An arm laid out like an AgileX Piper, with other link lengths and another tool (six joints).
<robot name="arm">
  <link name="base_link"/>
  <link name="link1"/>
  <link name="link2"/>
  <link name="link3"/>
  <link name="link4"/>
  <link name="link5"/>
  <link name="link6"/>
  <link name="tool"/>
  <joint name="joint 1" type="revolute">
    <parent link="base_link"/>
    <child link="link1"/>
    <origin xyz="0 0 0.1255"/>
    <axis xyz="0 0 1"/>
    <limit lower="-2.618" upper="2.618"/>
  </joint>
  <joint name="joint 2" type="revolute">
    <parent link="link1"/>
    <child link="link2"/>
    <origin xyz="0 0 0"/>
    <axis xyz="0 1 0"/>
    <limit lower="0" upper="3.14"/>
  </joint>
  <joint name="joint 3" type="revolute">
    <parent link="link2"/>
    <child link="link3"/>
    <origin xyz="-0.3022 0 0.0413"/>
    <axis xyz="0 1 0"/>
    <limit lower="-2.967" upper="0"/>
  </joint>
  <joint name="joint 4" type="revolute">
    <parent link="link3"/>
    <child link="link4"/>
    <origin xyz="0.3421 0 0.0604"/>
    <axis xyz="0.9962 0 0.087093"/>
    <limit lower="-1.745" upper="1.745"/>
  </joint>
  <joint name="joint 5" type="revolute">
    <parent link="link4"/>
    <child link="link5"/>
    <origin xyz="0 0 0"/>
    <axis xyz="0 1 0"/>
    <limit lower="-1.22" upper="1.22"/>
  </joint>
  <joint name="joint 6" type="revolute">
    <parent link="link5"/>
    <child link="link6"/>
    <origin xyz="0.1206 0 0.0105"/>
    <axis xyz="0.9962 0 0.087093"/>
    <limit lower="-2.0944" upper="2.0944"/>
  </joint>
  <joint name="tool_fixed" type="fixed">
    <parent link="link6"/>
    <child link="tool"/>
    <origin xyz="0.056 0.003 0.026" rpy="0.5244 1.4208 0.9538"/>
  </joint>
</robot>
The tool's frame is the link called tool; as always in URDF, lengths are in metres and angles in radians.
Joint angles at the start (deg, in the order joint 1, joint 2, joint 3, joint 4, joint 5, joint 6):
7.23, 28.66, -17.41, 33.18, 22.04, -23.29
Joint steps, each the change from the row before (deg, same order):
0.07, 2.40, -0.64, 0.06, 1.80, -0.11
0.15, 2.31, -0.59, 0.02, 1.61, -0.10
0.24, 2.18, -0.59, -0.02, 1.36, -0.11
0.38, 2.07, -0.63, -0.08, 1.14, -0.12
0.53, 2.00, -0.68, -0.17, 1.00, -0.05
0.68, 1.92, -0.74, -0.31, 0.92, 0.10
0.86, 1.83, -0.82, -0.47, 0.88, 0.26
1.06, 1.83, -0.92, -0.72, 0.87, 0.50
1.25, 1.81, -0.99, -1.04, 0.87, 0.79
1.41, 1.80, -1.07, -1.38, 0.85, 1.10
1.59, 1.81, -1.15, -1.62, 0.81, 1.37
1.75, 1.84, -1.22, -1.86, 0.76, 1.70
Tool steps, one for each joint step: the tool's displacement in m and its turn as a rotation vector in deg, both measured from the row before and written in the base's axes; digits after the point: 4 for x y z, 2 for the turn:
0.0029, 0.0038, -0.0099, -0.32, 3.23, 1.09
0.0023, 0.0037, -0.0095, -0.32, 3.03, 1.07
0.0020, 0.0037, -0.0084, -0.33, 2.68, 1.03
0.0018, 0.0039, -0.0071, -0.37, 2.34, 1.07
0.0017, 0.0043, -0.0062, -0.39, 2.11, 1.13
0.0014, 0.0048, -0.0054, -0.41, 1.94, 1.18
0.0012, 0.0054, -0.0044, -0.44, 1.77, 1.27
0.0010, 0.0061, -0.0039, -0.54, 1.72, 1.37
0.0007, 0.0066, -0.0037, -0.68, 1.68, 1.45
0.0006, 0.0068, -0.0034, -0.85, 1.61, 1.46
0.0005, 0.0073, -0.0030, -0.97, 1.54, 1.48
0.0005, 0.0077, -0.0029, -1.07, 1.49, 1.41

